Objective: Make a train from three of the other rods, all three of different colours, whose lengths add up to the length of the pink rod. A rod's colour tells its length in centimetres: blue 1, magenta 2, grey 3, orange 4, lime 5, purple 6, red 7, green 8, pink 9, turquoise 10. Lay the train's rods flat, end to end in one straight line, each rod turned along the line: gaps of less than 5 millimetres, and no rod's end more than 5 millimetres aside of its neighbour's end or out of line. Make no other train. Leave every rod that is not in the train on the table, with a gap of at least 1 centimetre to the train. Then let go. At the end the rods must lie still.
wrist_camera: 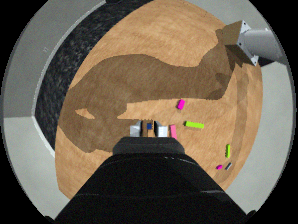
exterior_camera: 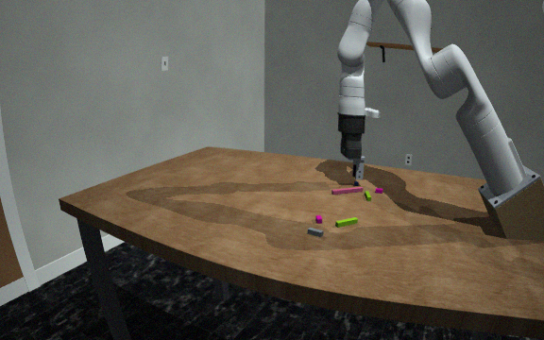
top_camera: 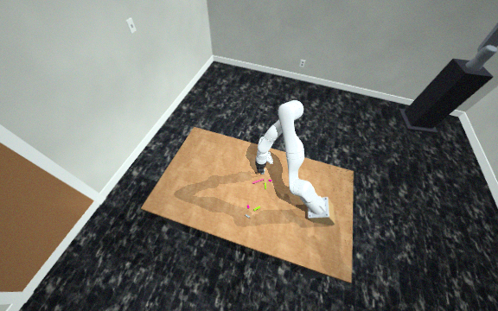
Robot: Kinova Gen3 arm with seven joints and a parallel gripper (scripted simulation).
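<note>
My hand is 30 mm above the blue rod. From my hand the other things lie so: pink rod (20 mm ahead, 70 mm to the left, 30 mm below); grey rod (70 mm ahead, 340 mm to the left, 30 mm below).
</note>
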